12 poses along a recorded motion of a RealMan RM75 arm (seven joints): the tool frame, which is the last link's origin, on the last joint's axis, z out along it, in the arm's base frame.
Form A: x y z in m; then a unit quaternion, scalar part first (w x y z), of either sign.
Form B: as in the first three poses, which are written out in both.
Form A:
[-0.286 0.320 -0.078 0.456 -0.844 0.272 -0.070]
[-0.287 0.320 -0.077 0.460 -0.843 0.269 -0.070]
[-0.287 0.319 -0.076 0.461 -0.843 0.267 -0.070]
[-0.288 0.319 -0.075 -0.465 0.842 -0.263 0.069]
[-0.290 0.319 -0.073 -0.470 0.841 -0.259 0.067]
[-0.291 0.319 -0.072 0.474 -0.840 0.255 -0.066]
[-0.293 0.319 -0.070 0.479 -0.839 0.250 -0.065]
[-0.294 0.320 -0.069 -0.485 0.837 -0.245 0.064]
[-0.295 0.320 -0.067 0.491 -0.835 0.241 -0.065]
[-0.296 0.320 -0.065 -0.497 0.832 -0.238 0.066]
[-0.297 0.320 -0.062 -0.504 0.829 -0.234 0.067]
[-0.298 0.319 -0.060 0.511 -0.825 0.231 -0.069]
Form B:
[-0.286 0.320 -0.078 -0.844 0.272 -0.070 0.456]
[-0.287 0.320 -0.077 -0.843 0.269 -0.070 0.460]
[-0.287 0.319 -0.076 -0.843 0.267 -0.070 0.461]
[-0.288 0.319 -0.075 -0.842 0.263 -0.069 0.465]
[-0.290 0.319 -0.073 -0.841 0.259 -0.067 0.470]
[-0.291 0.319 -0.072 -0.840 0.255 -0.066 0.474]
[-0.293 0.319 -0.070 -0.839 0.250 -0.065 0.479]
[-0.294 0.320 -0.069 -0.837 0.245 -0.064 0.485]
[-0.295 0.320 -0.067 -0.835 0.241 -0.065 0.491]
[-0.296 0.320 -0.065 -0.832 0.238 -0.066 0.497]
[-0.297 0.320 -0.062 -0.829 0.234 -0.067 0.504]
[-0.298 0.319 -0.060 -0.825 0.231 -0.069 0.511]

